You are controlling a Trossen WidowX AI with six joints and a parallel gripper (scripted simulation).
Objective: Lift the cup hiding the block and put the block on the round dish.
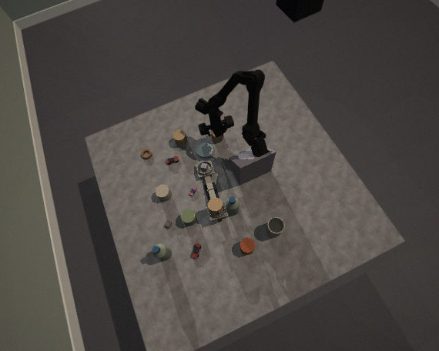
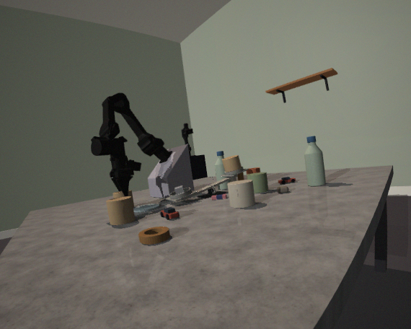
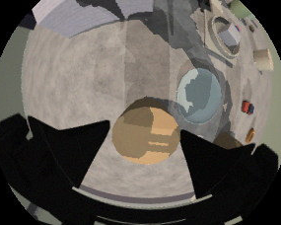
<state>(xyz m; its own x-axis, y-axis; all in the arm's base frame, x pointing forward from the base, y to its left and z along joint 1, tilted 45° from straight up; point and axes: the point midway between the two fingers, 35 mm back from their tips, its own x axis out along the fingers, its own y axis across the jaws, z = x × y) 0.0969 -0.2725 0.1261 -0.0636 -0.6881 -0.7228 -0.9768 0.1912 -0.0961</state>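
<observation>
My gripper tip is now 160 mm short of the grey block, 150 mm to the right of it and 10 mm above it. From my gripper tip the other things lie so: tan cup: 220 mm ahead, 410 mm to the left, 60 mm above; cream cylinder: 420 mm ahead, 150 mm to the left, 10 mm below; round pale-blue dish: 100 mm ahead, 30 mm to the left, 50 mm below.
</observation>
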